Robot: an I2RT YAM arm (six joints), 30 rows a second.
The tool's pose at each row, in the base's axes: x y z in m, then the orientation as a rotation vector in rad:
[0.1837 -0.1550 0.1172 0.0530 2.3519 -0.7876]
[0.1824 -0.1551 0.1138 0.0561 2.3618 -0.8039]
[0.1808 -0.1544 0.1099 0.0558 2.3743 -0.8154]
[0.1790 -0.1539 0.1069 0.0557 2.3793 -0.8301]
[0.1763 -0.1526 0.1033 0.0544 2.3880 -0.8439]
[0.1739 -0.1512 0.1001 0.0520 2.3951 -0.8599]
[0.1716 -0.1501 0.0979 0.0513 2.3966 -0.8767]
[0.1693 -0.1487 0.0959 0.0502 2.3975 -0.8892]
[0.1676 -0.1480 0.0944 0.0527 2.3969 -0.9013]
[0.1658 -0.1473 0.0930 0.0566 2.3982 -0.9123]
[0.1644 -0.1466 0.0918 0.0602 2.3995 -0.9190]
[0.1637 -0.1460 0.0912 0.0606 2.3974 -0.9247]
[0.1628 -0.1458 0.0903 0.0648 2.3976 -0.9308]
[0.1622 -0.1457 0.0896 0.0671 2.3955 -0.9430]
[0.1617 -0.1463 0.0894 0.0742 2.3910 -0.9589]
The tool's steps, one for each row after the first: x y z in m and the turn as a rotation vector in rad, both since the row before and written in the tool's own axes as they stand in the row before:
[0.0031 0.0014 0.0014 0.0098 0.0134 -0.0056]
[0.0034 0.0023 0.0011 0.0051 0.0139 -0.0070]
[0.0031 0.0016 0.0006 0.0090 0.0078 -0.0060]
[0.0040 0.0024 0.0000 0.0072 0.0107 -0.0074]
[0.0035 0.0024 -0.0001 0.0088 0.0095 -0.0084]
[0.0029 0.0016 -0.0005 0.0109 0.0051 -0.0061]
[0.0028 0.0017 -0.0008 0.0080 0.0035 -0.0049]
[0.0021 0.0010 -0.0004 0.0089 0.0031 -0.0019]
[0.0021 0.0010 -0.0005 0.0080 0.0049 -0.0012]
[0.0017 0.0009 -0.0004 0.0050 0.0038 -0.0001]
[0.0008 0.0007 -0.0004 0.0044 -0.0004 -0.0009]
[0.0012 0.0005 0.0000 0.0050 0.0029 0.0008]
[0.0009 0.0004 0.0001 0.0092 0.0018 -0.0017]
[0.0006 -0.0004 0.0003 0.0133 0.0020 0.0010]

